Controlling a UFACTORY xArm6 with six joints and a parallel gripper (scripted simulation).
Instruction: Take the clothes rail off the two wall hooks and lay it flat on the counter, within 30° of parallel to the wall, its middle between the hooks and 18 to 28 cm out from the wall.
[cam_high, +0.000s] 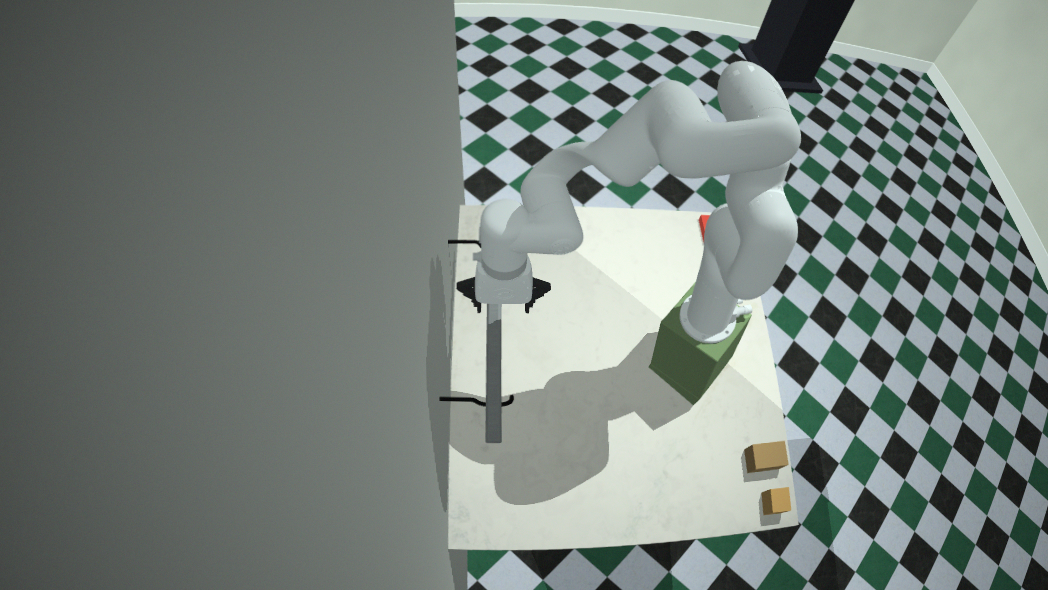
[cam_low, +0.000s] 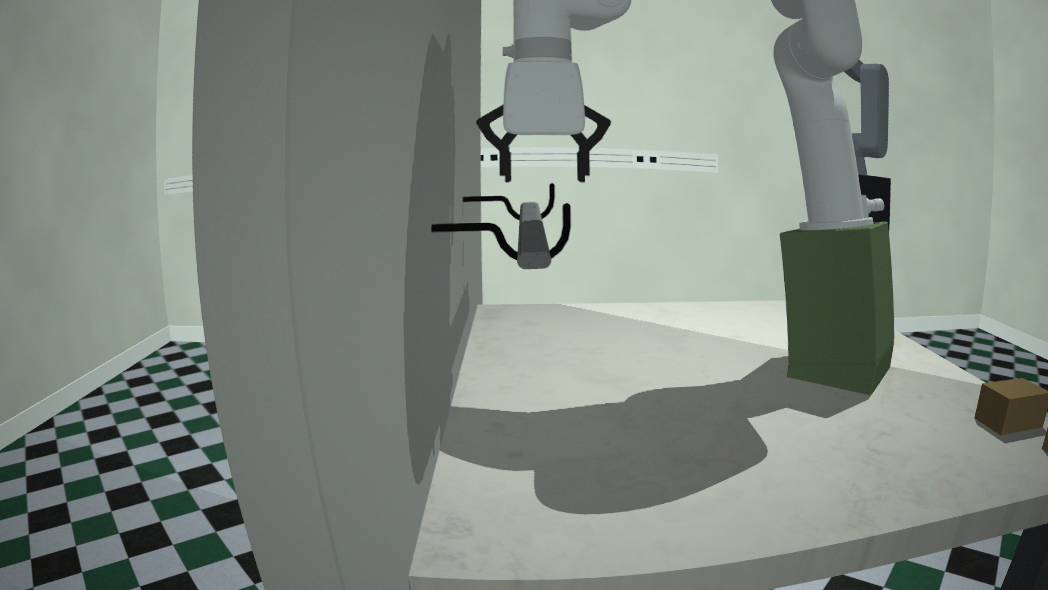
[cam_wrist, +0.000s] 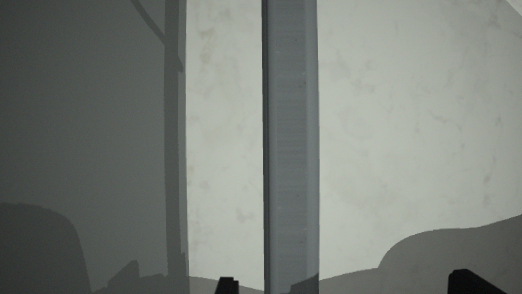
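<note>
Now: the grey clothes rail 2 cm ahead of my hand and 7 cm below it. From my hand the other things lie so: grey wall (14 cm ahead, 2 cm to the right, 15 cm above); then red object (66 cm behind, 29 cm to the right, 26 cm below); then blue object (66 cm behind, 18 cm to the right, 25 cm below).
</note>
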